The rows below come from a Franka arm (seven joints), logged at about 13 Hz.
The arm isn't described. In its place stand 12 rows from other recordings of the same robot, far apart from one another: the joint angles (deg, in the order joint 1, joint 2, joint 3, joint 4, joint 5, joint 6, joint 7), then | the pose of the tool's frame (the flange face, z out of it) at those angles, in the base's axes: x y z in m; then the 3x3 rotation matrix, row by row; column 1 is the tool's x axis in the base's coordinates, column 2 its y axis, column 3 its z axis.
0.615 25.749 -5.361 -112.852 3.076 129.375 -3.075 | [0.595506 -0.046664 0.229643], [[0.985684 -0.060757 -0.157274], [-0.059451 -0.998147 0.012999], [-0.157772 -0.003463 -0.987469]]
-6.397 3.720 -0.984 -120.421 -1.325 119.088 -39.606 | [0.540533 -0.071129 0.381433], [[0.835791 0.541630 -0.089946], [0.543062 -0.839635 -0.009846], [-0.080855 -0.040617 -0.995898]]
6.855 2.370 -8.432 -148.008 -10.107 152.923 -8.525 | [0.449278 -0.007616 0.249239], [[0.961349 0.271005 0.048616], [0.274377 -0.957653 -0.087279], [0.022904 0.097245 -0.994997]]
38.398 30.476 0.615 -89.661 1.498 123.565 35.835 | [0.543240 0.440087 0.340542], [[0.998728 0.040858 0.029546], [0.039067 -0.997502 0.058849], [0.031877 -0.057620 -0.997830]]
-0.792 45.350 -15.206 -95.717 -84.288 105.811 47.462 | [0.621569 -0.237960 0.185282], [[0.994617 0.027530 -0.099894], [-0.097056 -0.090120 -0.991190], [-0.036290 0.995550 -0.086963]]
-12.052 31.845 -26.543 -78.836 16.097 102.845 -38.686 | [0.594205 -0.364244 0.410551], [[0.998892 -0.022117 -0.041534], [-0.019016 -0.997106 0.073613], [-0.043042 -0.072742 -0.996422]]
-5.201 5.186 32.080 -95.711 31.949 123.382 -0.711 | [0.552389 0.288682 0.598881], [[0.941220 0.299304 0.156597], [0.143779 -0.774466 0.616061], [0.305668 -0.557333 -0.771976]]
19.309 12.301 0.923 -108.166 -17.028 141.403 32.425 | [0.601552 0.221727 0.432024], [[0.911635 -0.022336 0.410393], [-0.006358 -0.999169 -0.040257], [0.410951 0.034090 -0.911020]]
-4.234 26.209 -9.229 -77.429 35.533 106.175 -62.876 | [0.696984 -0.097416 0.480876], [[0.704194 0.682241 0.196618], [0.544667 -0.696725 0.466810], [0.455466 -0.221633 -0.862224]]
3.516 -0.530 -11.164 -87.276 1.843 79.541 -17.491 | [0.527919 -0.067501 0.636697], [[0.977993 0.170633 -0.120060], [0.177595 -0.982842 0.049823], [-0.109498 -0.070048 -0.991516]]
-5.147 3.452 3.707 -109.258 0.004 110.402 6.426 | [0.570866 -0.014911 0.460927], [[0.989774 -0.136909 -0.040033], [-0.136820 -0.990583 0.004968], [-0.040336 0.000561 -0.999186]]
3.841 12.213 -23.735 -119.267 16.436 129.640 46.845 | [0.544890 -0.184193 0.332354], [[0.230002 -0.971901 0.050071], [-0.966977 -0.222426 0.124425], [-0.109791 -0.077035 -0.990965]]
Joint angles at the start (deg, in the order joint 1, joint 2, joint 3, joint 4, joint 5, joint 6, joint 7): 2.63 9.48 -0.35 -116.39 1.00 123.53 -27.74
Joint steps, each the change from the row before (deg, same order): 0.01 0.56 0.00 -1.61 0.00 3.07 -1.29; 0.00 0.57 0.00 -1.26 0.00 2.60 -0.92; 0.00 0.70 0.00 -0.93 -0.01 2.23 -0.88; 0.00 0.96 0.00 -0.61 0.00 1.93 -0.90; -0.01 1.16 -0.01 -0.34 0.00 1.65 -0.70; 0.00 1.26 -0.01 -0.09 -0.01 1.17 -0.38; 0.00 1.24 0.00 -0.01 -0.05 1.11 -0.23; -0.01 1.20 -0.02 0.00 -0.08 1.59 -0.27; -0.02 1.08 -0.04 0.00 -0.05 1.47 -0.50
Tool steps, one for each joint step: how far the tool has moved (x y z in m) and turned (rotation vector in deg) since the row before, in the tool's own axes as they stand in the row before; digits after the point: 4 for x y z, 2 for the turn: -0.0010 -0.0003 0.0135 -0.45 0.78 -1.27; -0.0010 -0.0002 0.0114 -0.40 0.66 -0.90; -0.0005 0.0000 0.0106 -0.33 0.50 -0.87; 0.0000 0.0003 0.0112 -0.21 0.30 -0.88; 0.0004 0.0007 0.0116 -0.10 0.11 -0.66; 0.0006 0.0007 0.0115 0.07 -0.17 -0.36; 0.0007 0.0007 0.0108 0.03 -0.15 -0.25; 0.0012 0.0013 0.0096 -0.28 0.28 -0.29; 0.0008 0.0014 0.0086 -0.27 0.29 -0.47
